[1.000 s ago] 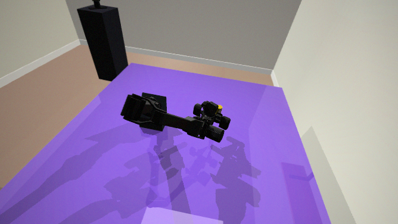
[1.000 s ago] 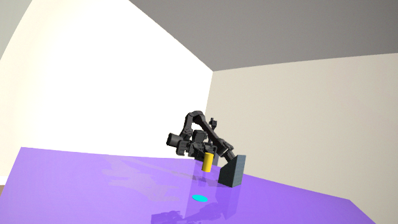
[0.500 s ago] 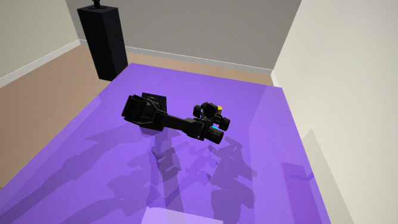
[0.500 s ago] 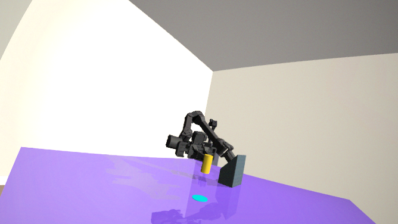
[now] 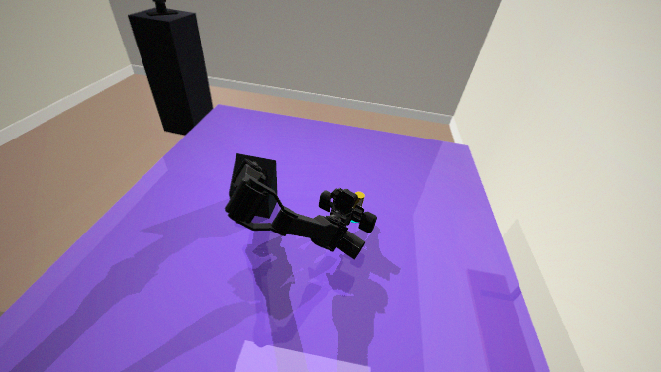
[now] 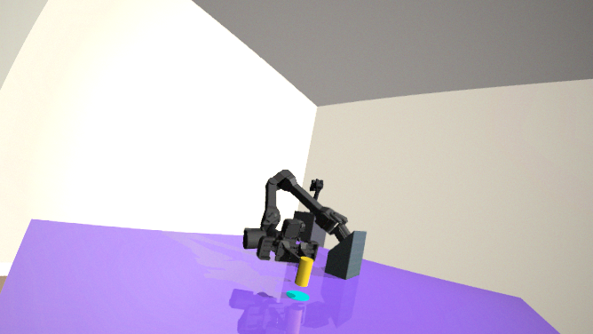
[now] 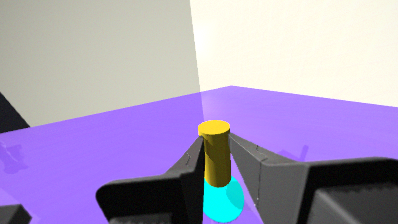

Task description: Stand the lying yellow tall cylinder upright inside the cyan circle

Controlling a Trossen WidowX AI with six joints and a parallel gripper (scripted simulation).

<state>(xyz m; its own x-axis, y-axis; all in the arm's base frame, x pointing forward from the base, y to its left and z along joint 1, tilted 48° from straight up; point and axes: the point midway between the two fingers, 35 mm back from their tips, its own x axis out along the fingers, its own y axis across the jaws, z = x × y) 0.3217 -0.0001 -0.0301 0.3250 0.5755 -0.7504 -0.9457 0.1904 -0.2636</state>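
The yellow tall cylinder lies 2 cm below my gripper tip. The rest, counted from my gripper tip: cyan circle 9 cm below.
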